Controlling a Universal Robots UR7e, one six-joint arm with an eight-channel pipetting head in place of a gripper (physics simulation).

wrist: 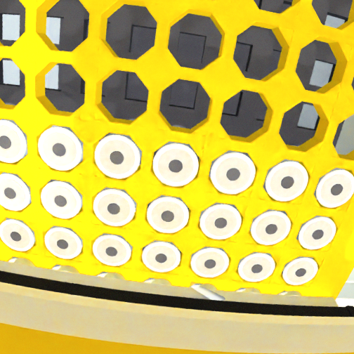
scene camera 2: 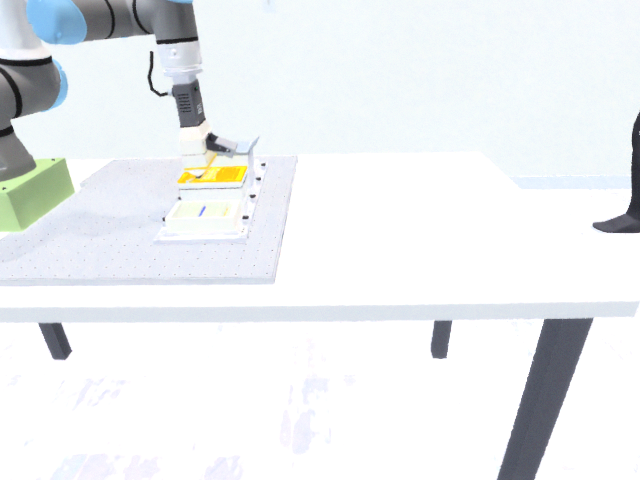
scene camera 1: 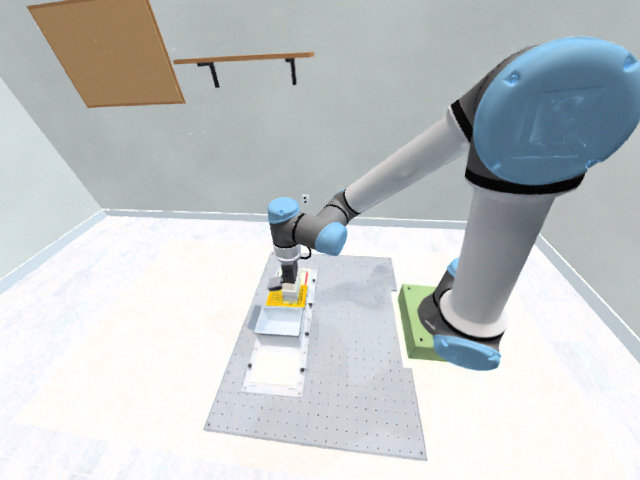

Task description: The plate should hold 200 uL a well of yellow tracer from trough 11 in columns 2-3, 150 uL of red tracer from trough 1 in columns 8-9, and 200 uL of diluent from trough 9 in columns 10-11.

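My pipetting head [scene camera 1: 290, 295] [scene camera 2: 196, 161] [wrist: 175, 322] is low over the yellow tip rack [scene camera 1: 276, 299] [scene camera 2: 232, 174] [wrist: 90, 125]. In the wrist view several rows of white tips sit beside empty holes; the nozzle ends are hidden, and a thin pale sliver [wrist: 207, 291] slants at the head's edge. The pale trough reservoir [scene camera 2: 201, 224] shows a blue strip [scene camera 2: 202, 210] and a yellow strip [scene camera 2: 225, 210]; a red strip [scene camera 1: 306, 277] shows behind the head. A pale flat rectangle [scene camera 1: 273, 366] lies at the near end of the row; I cannot make out wells.
A bluish open box [scene camera 1: 279, 322] stands between the tip rack and the pale rectangle. Dark knobs line the row on the perforated grey board [scene camera 1: 356, 403] [scene camera 2: 129, 258]. The arm's base is on a green block [scene camera 1: 413, 322] [scene camera 2: 43, 193]. A dark leg-like shape [scene camera 2: 620, 223] shows far right.
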